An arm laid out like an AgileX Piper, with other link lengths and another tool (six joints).
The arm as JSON. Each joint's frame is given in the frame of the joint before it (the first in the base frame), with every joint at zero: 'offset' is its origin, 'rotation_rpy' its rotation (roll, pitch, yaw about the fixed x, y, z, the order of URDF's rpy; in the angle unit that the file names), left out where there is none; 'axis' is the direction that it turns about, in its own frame. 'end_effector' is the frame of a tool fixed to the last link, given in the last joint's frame.
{
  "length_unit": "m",
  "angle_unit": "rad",
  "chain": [
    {
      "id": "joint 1",
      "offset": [
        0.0,
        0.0,
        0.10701
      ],
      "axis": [
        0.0,
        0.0,
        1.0
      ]
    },
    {
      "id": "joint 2",
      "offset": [
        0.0,
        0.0,
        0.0
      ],
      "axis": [
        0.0,
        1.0,
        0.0
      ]
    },
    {
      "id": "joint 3",
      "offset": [
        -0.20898,
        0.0,
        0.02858
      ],
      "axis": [
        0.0,
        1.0,
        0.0
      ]
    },
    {
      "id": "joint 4",
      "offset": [
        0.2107,
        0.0,
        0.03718
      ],
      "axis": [
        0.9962,
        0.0,
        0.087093
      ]
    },
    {
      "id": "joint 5",
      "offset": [
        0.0,
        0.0,
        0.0
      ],
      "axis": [
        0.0,
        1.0,
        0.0
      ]
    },
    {
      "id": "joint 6",
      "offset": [
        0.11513,
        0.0,
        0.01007
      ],
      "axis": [
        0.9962,
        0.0,
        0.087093
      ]
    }
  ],
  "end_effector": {
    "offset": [
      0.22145,
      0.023,
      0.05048
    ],
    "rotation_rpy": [
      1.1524,
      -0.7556,
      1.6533
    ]
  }
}
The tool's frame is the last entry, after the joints.
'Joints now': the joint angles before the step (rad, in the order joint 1, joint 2, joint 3, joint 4, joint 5, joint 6). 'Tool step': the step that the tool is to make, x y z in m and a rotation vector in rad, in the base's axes. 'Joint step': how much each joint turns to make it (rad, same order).
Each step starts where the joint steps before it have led.
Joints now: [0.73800 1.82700 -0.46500 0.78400 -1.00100 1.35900]
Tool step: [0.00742 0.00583 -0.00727 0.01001 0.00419 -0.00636]
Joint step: [-0.00102 0.06097 -0.05498 -0.00002 -0.00098 0.01499]
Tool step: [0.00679 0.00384 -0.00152 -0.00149 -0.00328 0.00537]
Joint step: [-0.01498 0.03002 -0.03303 -0.02098 0.00299 0.00100]
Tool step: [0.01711 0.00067 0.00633 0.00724 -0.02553 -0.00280]
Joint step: [-0.04802 0.03900 -0.06300 -0.04802 0.00200 0.00301]
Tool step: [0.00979 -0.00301 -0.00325 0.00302 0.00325 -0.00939]
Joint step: [-0.03297 0.03001 -0.04300 -0.02096 0.01799 -0.00001]
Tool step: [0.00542 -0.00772 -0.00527 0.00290 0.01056 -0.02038]
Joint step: [-0.02501 0.02002 -0.02600 -0.00102 0.01600 -0.00099]
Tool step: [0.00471 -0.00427 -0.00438 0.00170 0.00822 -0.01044]
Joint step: [-0.02000 0.01796 -0.02299 -0.00699 0.01401 -0.00001]
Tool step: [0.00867 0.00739 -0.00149 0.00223 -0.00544 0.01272]
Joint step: [-0.00899 0.03499 -0.04598 -0.02199 0.00799 0.00200]
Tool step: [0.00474 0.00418 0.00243 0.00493 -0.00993 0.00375]
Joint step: [-0.00002 0.01404 -0.02501 -0.00404 -0.00002 0.00004]
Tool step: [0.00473 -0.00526 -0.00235 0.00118 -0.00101 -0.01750]
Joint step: [-0.01097 0.02299 -0.02600 0.00804 0.00001 -0.00303]
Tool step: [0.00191 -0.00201 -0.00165 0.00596 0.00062 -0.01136]
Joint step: [-0.00103 0.01198 -0.01500 0.01097 0.00102 0.00100]
